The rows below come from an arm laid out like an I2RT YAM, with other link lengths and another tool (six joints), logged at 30 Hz.
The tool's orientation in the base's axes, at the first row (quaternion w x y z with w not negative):
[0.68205 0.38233 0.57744 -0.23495]
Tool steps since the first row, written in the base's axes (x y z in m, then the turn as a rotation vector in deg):
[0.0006 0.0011 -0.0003 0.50 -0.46 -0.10]
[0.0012 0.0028 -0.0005 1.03 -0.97 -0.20]
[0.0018 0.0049 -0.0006 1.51 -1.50 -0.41]
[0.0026 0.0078 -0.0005 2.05 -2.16 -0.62]
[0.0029 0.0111 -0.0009 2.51 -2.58 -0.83]
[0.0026 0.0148 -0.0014 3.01 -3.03 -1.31]
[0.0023 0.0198 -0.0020 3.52 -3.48 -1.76]
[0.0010 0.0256 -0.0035 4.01 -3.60 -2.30]
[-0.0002 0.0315 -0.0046 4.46 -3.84 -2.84]
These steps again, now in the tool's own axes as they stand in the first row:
[0.0006 0.0010 -0.0005 0.15 0.08 0.66]
[0.0011 0.0025 -0.0015 0.31 0.16 1.39]
[0.0016 0.0041 -0.0028 0.55 0.15 2.09]
[0.0020 0.0065 -0.0046 0.79 0.12 2.93]
[0.0029 0.0086 -0.0071 1.05 0.16 3.54]
[0.0037 0.0105 -0.0102 1.57 0.16 4.18]
[0.0048 0.0131 -0.0144 2.07 0.16 4.83]
[0.0067 0.0152 -0.0198 2.68 0.33 5.20]
[0.0082 0.0175 -0.0253 3.28 0.39 5.64]

